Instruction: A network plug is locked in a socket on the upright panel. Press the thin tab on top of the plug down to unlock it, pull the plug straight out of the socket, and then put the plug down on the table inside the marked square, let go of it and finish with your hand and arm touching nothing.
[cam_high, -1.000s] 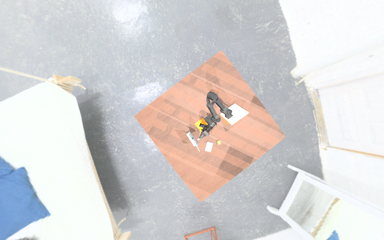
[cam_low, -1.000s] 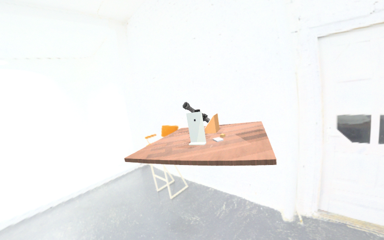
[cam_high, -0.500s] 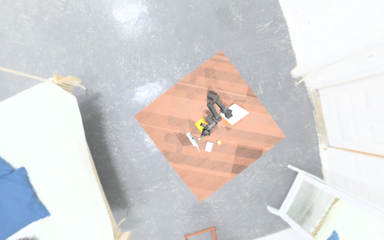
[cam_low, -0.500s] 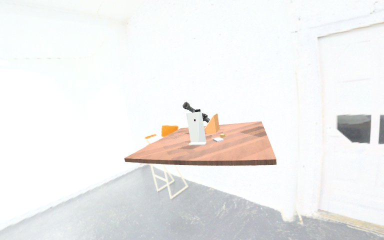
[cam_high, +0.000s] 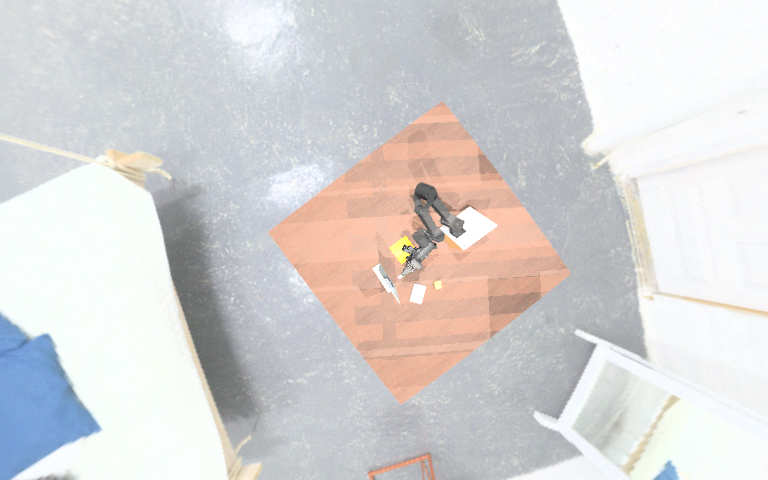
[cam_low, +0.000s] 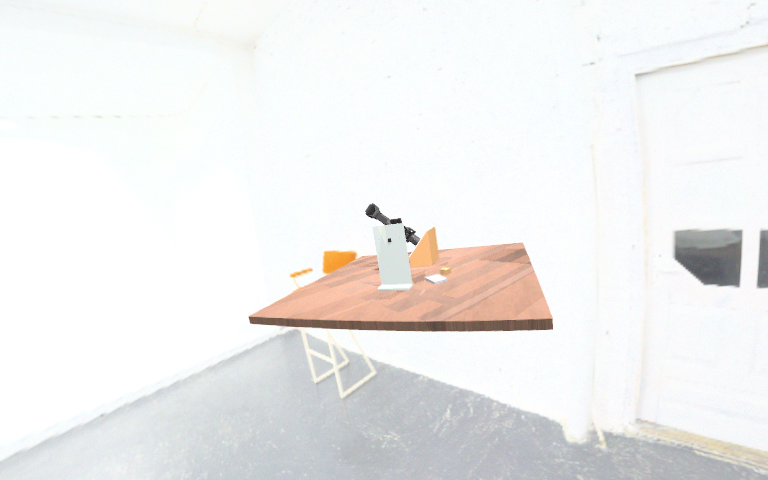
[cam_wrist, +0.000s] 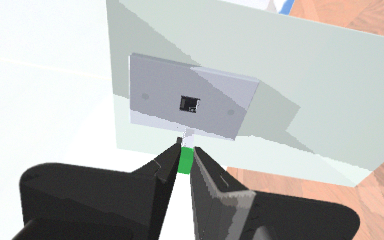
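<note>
Right now my gripper tip is 24 cm above the yellow marked square, 9 cm past it and 7 cm to the left of it. Round my gripper tip: plug: 1 cm ahead; upright grey panel: 10 cm below, 8 cm ahead.
</note>
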